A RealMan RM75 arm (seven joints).
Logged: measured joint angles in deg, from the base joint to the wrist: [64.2, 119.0, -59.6, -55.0, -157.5, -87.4, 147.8]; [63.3, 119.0, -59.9, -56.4, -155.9, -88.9, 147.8]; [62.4, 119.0, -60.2, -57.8, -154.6, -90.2, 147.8]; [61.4, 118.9, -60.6, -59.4, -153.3, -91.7, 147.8]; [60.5, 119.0, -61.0, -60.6, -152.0, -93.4, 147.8]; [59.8, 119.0, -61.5, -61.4, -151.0, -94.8, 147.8]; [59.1, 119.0, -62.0, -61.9, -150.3, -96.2, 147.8]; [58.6, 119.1, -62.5, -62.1, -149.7, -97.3, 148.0]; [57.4, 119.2, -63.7, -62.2, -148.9, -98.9, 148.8]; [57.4, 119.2, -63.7, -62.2, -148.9, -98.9, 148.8]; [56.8, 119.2, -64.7, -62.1, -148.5, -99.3, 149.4]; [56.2, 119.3, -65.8, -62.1, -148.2, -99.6, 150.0]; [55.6, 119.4, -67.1, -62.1, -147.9, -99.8, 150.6]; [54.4, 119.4, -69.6, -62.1, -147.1, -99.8, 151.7]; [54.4, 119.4, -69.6, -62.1, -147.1, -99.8, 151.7]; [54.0, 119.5, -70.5, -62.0, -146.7, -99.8, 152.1]
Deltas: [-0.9, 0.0, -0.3, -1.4, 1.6, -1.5, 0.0]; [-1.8, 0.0, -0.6, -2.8, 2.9, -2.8, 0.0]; [-2.8, -0.1, -1.0, -4.4, 4.2, -4.3, 0.0]; [-3.7, 0.0, -1.4, -5.6, 5.5, -6.0, 0.0]; [-4.4, 0.0, -1.9, -6.4, 6.5, -7.4, 0.0]; [-5.1, 0.0, -2.4, -6.9, 7.2, -8.8, 0.0]; [-5.6, 0.1, -2.9, -7.1, 7.8, -9.9, 0.2]; [-6.8, 0.2, -4.1, -7.2, 8.6, -11.5, 1.0]; [-6.8, 0.2, -4.1, -7.2, 8.6, -11.5, 1.0]; [-7.4, 0.2, -5.1, -7.1, 9.0, -11.9, 1.6]; [-8.0, 0.3, -6.2, -7.1, 9.3, -12.2, 2.2]; [-8.6, 0.4, -7.5, -7.1, 9.6, -12.4, 2.8]; [-9.8, 0.4, -10.0, -7.1, 10.4, -12.4, 3.9]; [-9.8, 0.4, -10.0, -7.1, 10.4, -12.4, 3.9]; [-10.2, 0.5, -10.9, -7.0, 10.8, -12.4, 4.3]
